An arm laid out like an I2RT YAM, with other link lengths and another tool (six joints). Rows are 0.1 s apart.
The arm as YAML. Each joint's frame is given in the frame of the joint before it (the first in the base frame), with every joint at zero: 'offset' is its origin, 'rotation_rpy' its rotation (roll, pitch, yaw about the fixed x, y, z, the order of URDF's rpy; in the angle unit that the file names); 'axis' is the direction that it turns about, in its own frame. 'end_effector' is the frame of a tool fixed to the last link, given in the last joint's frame.
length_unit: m
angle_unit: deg
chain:
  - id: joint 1
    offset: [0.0, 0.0, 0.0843]
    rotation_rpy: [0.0, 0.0, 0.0]
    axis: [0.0, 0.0, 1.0]
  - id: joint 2
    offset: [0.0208, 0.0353, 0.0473]
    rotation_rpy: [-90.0, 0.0, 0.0]
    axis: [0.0, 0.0, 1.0]
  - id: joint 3
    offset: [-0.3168, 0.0, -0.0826]
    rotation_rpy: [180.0, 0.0, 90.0]
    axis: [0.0, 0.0, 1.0]
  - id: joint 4
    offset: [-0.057, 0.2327, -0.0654]
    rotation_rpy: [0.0, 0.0, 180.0]
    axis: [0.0, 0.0, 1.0]
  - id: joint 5
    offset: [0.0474, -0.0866, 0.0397]
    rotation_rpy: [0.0, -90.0, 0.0]
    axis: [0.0, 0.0, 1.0]
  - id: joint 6
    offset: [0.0, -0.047, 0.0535]
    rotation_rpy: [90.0, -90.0, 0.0]
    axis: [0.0, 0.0, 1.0]
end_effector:
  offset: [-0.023, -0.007, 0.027]
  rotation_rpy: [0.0, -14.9, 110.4]
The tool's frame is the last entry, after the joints.
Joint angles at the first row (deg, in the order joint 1, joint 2, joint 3, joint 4, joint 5, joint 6):
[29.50, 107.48, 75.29, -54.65, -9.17, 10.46]
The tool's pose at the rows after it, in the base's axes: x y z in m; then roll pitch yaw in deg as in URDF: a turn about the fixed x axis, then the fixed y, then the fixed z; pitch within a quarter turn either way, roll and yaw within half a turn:
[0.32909 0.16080 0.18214 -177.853 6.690 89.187]
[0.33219 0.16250 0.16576 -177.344 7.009 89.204]
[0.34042 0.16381 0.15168 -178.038 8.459 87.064]
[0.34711 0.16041 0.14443 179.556 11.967 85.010]
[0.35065 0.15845 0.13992 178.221 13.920 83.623]
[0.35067 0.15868 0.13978 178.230 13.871 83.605]
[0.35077 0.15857 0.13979 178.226 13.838 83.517]
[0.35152 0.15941 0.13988 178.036 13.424 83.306]
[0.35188 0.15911 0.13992 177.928 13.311 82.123]
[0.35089 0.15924 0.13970 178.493 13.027 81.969]
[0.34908 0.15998 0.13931 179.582 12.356 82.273]
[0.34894 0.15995 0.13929 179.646 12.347 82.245]
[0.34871 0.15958 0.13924 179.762 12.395 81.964]
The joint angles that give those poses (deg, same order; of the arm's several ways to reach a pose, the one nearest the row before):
[29.50, 108.51, 72.88, -52.01, -8.14, 10.48]
[29.50, 110.54, 71.68, -49.36, -8.12, 10.52]
[29.49, 112.97, 71.68, -46.85, -6.46, 12.53]
[29.47, 114.28, 71.68, -45.39, -2.18, 14.00]
[29.47, 115.11, 71.68, -44.60, 0.21, 15.00]
[29.50, 115.13, 71.68, -44.56, 0.16, 15.05]
[29.47, 115.13, 71.68, -44.53, 0.14, 15.11]
[29.50, 115.13, 71.68, -44.14, -0.08, 15.31]
[29.50, 115.13, 71.68, -43.99, -0.05, 16.47]
[29.50, 115.13, 71.68, -44.25, -0.60, 16.78]
[29.50, 115.13, 71.68, -44.69, -1.78, 16.75]
[29.50, 115.13, 71.68, -44.73, -1.82, 16.80]
[29.48, 115.13, 71.68, -44.84, -1.85, 17.08]

